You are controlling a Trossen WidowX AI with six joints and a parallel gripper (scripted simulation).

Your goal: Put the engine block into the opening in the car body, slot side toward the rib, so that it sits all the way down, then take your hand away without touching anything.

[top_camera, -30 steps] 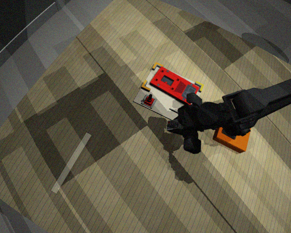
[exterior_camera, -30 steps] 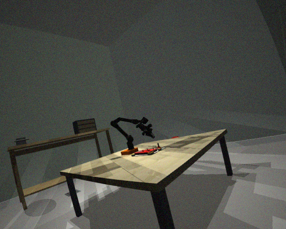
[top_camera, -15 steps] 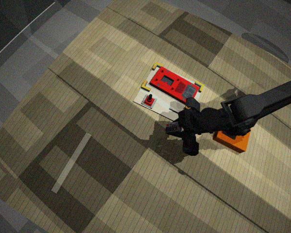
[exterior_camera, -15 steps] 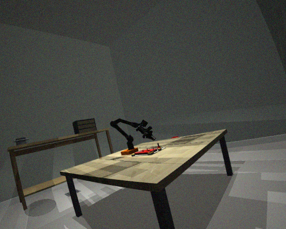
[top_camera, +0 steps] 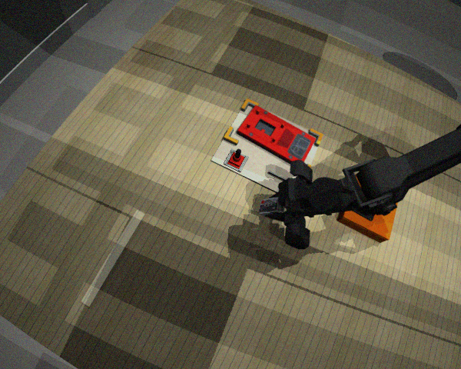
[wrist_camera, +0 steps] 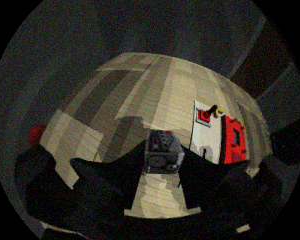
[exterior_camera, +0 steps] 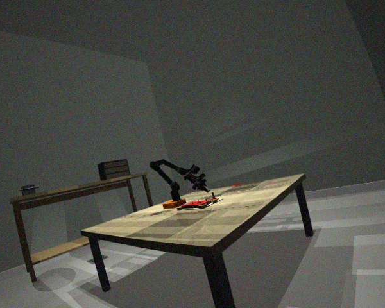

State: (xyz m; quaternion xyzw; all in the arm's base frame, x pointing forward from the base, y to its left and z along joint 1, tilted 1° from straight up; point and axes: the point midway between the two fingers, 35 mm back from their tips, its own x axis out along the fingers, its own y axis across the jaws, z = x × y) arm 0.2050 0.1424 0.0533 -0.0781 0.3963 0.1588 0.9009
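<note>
Now: gripper tip 200 mm to the left of the grey plate, 80 mm short of it and 60 mm above it. Also, from my gripper tip: grey engine block (10 mm behind, 10 mm above).
</note>
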